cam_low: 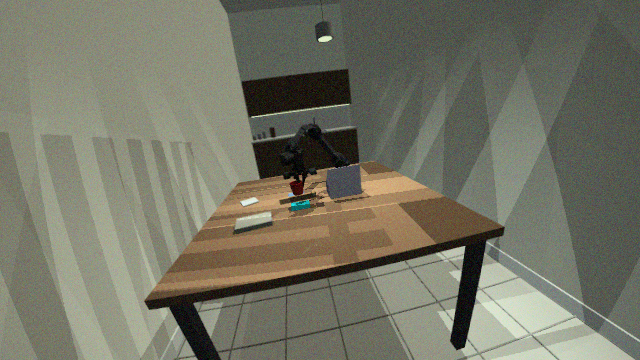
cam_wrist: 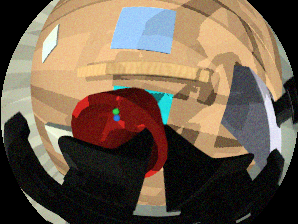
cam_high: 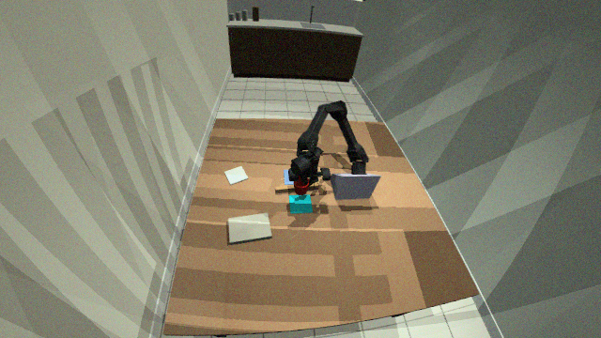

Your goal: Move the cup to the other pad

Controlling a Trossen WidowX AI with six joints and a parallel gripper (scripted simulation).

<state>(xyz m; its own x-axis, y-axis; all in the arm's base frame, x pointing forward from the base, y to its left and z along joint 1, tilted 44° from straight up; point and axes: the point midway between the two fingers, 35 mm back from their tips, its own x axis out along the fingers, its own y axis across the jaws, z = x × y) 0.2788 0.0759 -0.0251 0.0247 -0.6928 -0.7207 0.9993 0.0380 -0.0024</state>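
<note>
The blue marble is 5 cm ahead of my gripper tip, 1 cm to the left of it and 2 cm below it. The rest, counted from my gripper tip: bright cyan pad: 3 cm ahead, 4 cm to the left, 10 cm below; red cup: 3 cm ahead; wooden bar: 4 cm ahead, 5 cm to the right, 9 cm below.
</note>
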